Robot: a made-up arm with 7 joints. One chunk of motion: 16 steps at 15 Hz.
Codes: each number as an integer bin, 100 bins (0 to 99) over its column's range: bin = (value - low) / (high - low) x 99, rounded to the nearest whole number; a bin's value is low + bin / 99 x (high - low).
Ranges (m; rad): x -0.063..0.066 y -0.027..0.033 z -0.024..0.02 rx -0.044..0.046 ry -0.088..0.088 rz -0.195..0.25
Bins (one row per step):
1: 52 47 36 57 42 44
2: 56 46 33 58 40 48
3: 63 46 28 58 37 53
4: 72 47 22 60 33 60
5: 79 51 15 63 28 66
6: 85 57 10 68 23 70
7: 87 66 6 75 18 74
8: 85 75 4 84 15 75
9: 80 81 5 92 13 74
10: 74 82 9 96 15 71
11: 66 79 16 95 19 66
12: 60 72 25 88 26 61
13: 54 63 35 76 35 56
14: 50 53 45 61 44 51
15: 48 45 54 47 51 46
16: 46 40 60 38 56 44
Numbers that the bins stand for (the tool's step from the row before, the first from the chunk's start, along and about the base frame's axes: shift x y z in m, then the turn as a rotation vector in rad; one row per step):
1: 0.00476 0.00148 -0.00800 0.00782 -0.01333 0.00278
2: 0.00997 0.00088 -0.00933 0.00873 -0.01689 0.02076
3: 0.01909 0.00088 -0.01156 0.00873 -0.02222 0.04323
4: 0.03082 0.00148 -0.01422 0.01055 -0.02933 0.07470
5: 0.03994 0.00391 -0.01733 0.01327 -0.03822 0.10167
6: 0.04776 0.00755 -0.01956 0.01782 -0.04711 0.11965
7: 0.05036 0.01300 -0.02133 0.02418 -0.05600 0.13763
8: 0.04776 0.01845 -0.02222 0.03236 -0.06133 0.14212
9: 0.04124 0.02209 -0.02178 0.03964 -0.06489 0.13763
10: 0.03342 0.02270 -0.02000 0.04327 -0.06133 0.12414
11: 0.02300 0.02088 -0.01689 0.04236 -0.05422 0.10167
12: 0.01518 0.01664 -0.01289 0.03600 -0.04178 0.07919
13: 0.00736 0.01118 -0.00844 0.02509 -0.02578 0.05672
14: 0.00215 0.00512 -0.00400 0.01145 -0.00978 0.03424
15: -0.00045 0.00027 0.00000 -0.00127 0.00267 0.01177
16: -0.00306 -0.00276 0.00267 -0.00945 0.01156 0.00278

